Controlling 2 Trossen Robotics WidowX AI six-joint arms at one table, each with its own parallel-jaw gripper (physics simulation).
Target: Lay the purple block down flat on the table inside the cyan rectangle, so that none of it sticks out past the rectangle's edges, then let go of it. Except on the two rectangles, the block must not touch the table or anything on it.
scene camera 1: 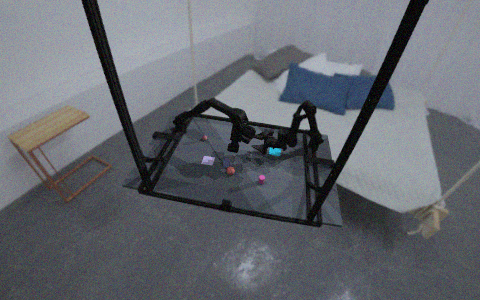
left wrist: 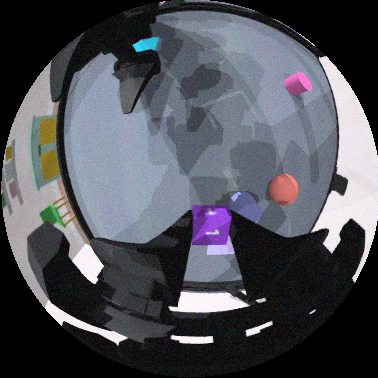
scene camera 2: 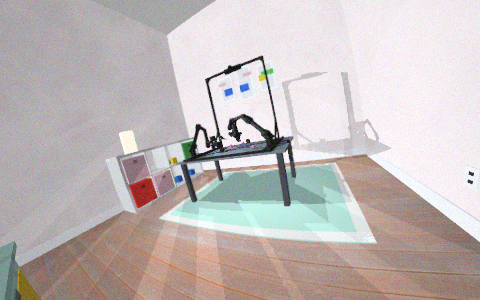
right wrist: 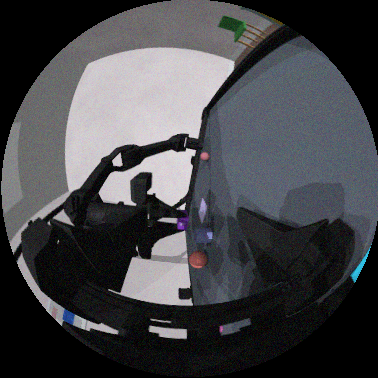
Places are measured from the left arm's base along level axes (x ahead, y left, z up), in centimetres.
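Where they show: left gripper, fingertip midpoint: (left wrist: 209, 213) (scene camera 2: 238, 141) (right wrist: 184, 221); right gripper, fingertip midpoint: (scene camera 1: 251, 141) (left wrist: 103, 105) (scene camera 2: 227, 143) (right wrist: 192, 211); left arm's base, link origin: (scene camera 1: 181, 129) (scene camera 2: 270, 144) (right wrist: 197, 144); right arm's base, link origin: (scene camera 1: 313, 146) (scene camera 2: 193, 156).
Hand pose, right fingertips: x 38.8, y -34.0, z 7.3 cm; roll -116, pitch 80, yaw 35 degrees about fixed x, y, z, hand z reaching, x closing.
Note:
Things, the pixels of their top centre, and the offset from my right fingertips. "spot": a spot on its surface instead.
- purple block, top centre: (left wrist: 210, 234) (right wrist: 176, 218) dy -2.2, dx -13.6, dz +0.5 cm
- lavender rectangle, surface spot: (left wrist: 220, 249) (right wrist: 201, 207) (scene camera 1: 205, 159) spot: dy +1.5, dx -29.4, dz -9.1 cm
- cyan rectangle, surface spot: (left wrist: 146, 44) (scene camera 1: 276, 153) spot: dy -7.0, dx +15.9, dz -9.1 cm
- blue-violet cylinder, top centre: (left wrist: 248, 215) (right wrist: 194, 234) (scene camera 1: 226, 160) dy -6.5, dx -18.7, dz -5.0 cm
- orange-red ball, top centre: (left wrist: 292, 196) (right wrist: 188, 258) (scene camera 1: 230, 167) dy -13.6, dx -18.6, dz -4.2 cm
- pink cylinder, top centre: (left wrist: 304, 80) (scene camera 1: 262, 177) dy -25.2, dx -3.7, dz -5.1 cm
- small red ball, top centre: (right wrist: 199, 155) (scene camera 1: 204, 136) dy +20.1, dx -25.4, dz -5.8 cm
The purple block (left wrist: 211, 225) (right wrist: 183, 223) is held in the air between the fingertips of my left gripper (left wrist: 209, 213), which is shut on it; its underside is hidden. The lavender rectangle (scene camera 1: 208, 160) (left wrist: 220, 249) (right wrist: 202, 211) lies flat on the table and shows partly behind the block in the left wrist view. The cyan rectangle (scene camera 1: 274, 151) (left wrist: 146, 44) (right wrist: 361, 270) lies flat near the right arm, which partly covers it in scene camera 1. My right gripper (scene camera 1: 255, 141) is open and empty, low by the cyan rectangle, pointing toward the left arm.
A blue-violet cylinder (scene camera 1: 226, 163) (left wrist: 245, 207) (right wrist: 203, 235) stands beside an orange-red ball (scene camera 1: 230, 170) (left wrist: 283, 189) (right wrist: 198, 260). A pink cylinder (scene camera 1: 261, 179) (left wrist: 298, 83) stands nearer scene camera 1. A small red ball (scene camera 1: 205, 137) (right wrist: 204, 156) lies near the left arm's base.

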